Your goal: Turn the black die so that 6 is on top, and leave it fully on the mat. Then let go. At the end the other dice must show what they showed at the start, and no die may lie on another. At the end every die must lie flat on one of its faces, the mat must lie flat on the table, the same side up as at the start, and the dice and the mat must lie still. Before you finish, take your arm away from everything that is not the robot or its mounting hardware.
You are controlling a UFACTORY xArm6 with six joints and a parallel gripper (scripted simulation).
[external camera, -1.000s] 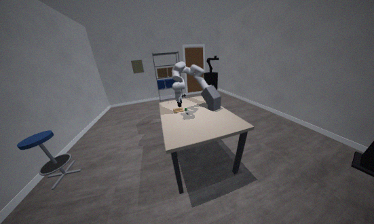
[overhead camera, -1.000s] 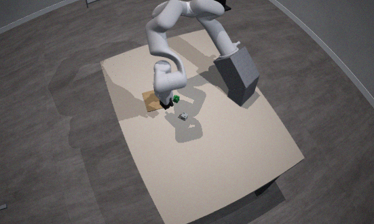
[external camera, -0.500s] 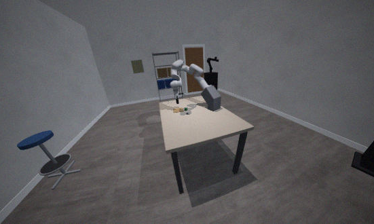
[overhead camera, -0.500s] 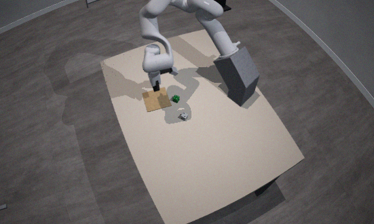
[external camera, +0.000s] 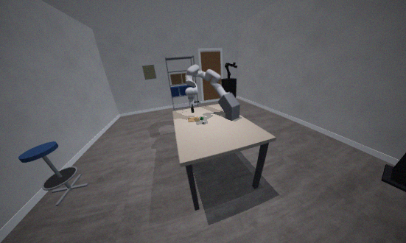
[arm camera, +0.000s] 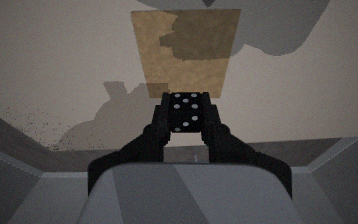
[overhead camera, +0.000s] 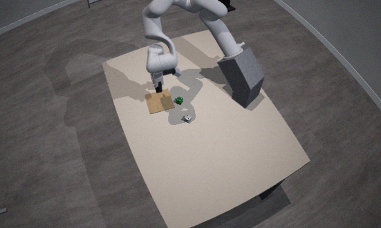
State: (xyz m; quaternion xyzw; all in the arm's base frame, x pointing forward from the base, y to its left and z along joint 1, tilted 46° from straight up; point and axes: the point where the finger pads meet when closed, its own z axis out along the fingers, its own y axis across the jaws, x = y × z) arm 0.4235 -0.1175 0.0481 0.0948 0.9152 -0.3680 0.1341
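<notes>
The green die is 90 mm behind my hand, 70 mm to the left of it and 110 mm below it. Round my hand: black die (10 mm below); white die (60 mm behind, 190 mm to the left, 110 mm below).
</notes>
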